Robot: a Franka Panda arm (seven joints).
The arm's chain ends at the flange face. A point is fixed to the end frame.
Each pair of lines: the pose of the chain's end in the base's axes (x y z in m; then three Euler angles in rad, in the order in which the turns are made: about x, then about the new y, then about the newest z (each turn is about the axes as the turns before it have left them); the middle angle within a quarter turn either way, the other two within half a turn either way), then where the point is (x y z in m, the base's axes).
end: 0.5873, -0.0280, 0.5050, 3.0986, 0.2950, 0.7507
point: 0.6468 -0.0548 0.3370
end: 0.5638, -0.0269, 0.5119, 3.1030, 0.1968, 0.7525
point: 0.6064 -0.0532 0.3387
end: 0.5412, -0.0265, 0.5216, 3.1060, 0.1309, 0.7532
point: 0.5722 -0.0523 0.3459
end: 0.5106, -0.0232, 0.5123, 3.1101, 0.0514, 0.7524
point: 0.5275 -0.0484 0.3346
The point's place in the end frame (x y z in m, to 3 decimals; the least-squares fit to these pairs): 0.019 0.009 0.179
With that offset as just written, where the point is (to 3 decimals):
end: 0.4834, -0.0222, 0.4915, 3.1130, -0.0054, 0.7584
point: 0.490 -0.047 0.313
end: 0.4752, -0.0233, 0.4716, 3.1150, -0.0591, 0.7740
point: 0.472 -0.048 0.293
